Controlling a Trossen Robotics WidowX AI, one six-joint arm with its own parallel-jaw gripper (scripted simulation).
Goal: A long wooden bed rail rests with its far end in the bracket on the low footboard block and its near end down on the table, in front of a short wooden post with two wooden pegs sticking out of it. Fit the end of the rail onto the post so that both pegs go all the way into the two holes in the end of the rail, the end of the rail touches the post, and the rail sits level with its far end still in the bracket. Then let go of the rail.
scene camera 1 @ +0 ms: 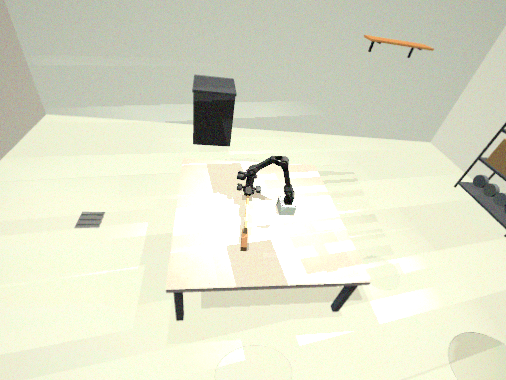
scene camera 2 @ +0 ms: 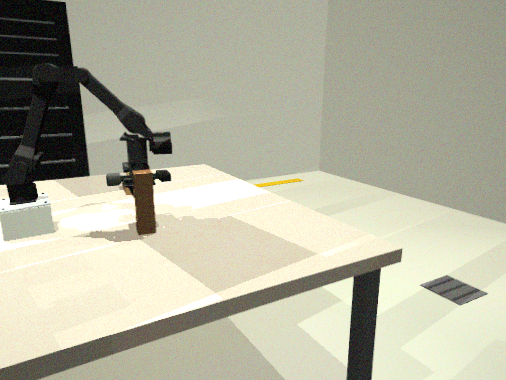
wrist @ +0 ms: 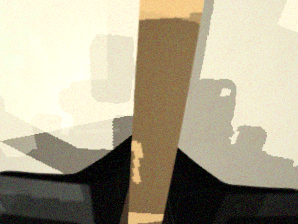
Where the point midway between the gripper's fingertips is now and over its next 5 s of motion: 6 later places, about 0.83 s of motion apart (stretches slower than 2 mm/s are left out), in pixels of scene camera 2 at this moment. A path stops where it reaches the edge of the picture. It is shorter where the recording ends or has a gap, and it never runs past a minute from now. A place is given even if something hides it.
My gripper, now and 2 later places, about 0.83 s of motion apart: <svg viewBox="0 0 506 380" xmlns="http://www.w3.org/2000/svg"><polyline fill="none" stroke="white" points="140,204 141,204 139,192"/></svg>
